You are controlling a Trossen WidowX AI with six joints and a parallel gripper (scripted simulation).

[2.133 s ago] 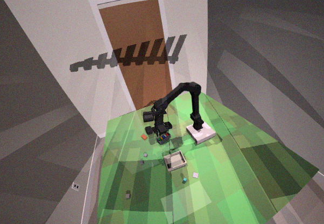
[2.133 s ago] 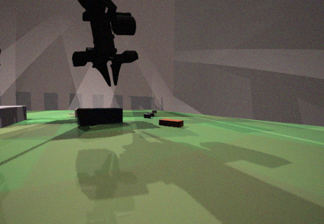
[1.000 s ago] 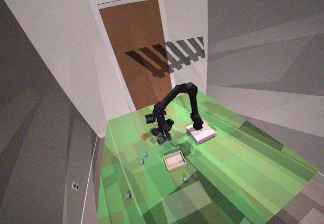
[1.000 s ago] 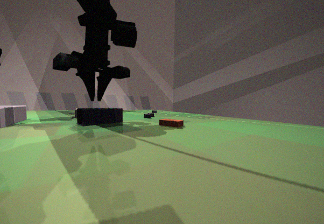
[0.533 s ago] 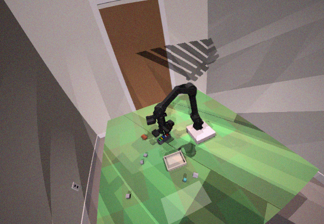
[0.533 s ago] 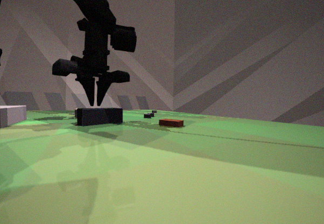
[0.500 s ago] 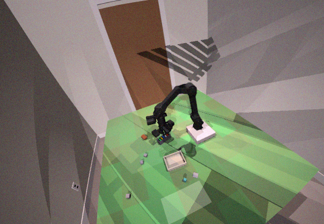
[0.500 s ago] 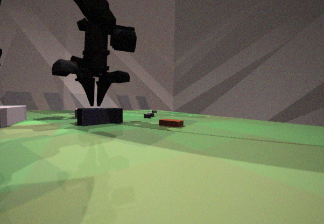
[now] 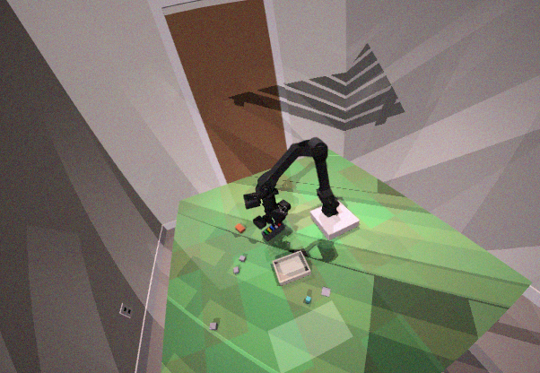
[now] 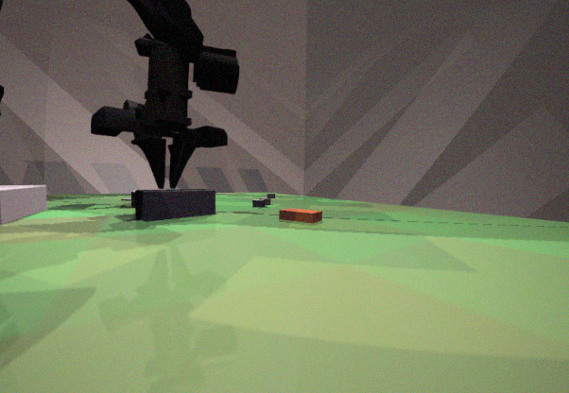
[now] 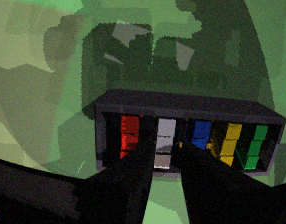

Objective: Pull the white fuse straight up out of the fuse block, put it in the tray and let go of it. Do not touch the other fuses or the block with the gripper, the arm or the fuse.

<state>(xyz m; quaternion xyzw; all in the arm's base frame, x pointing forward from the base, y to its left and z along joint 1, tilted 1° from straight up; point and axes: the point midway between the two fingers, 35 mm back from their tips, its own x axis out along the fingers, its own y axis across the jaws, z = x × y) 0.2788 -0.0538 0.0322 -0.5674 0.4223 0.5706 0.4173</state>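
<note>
The white fuse lies 20 mm below my gripper tip. From my gripper tip the other things lie so: tray 20 mm ahead, 220 mm to the left, 40 mm below.
</note>
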